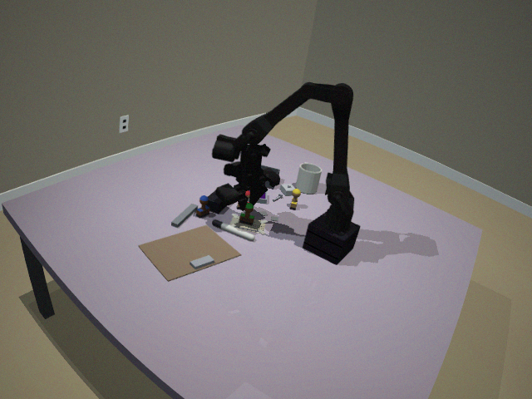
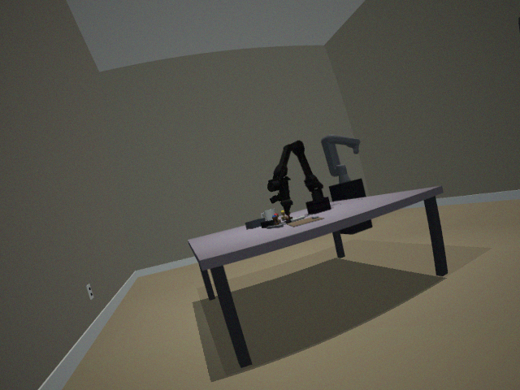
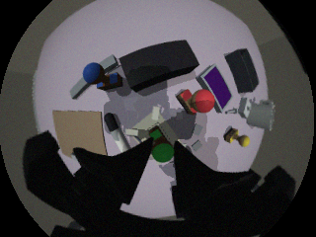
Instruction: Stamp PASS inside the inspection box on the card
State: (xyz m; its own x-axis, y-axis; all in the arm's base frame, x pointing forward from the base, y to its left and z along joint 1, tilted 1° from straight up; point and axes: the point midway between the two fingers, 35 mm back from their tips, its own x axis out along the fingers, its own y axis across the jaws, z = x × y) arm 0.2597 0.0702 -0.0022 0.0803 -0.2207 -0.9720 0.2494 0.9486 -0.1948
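Now: gripper tip 1 cm past the green stamp and 2 cm above it. Round my gripper tip: red-knobbed stamp (5 cm ahead, 5 cm to the right, 2 cm below); cream card (2 cm behind, 1 cm to the left, 5 cm below); white marker (8 cm to the left, 3 cm below).
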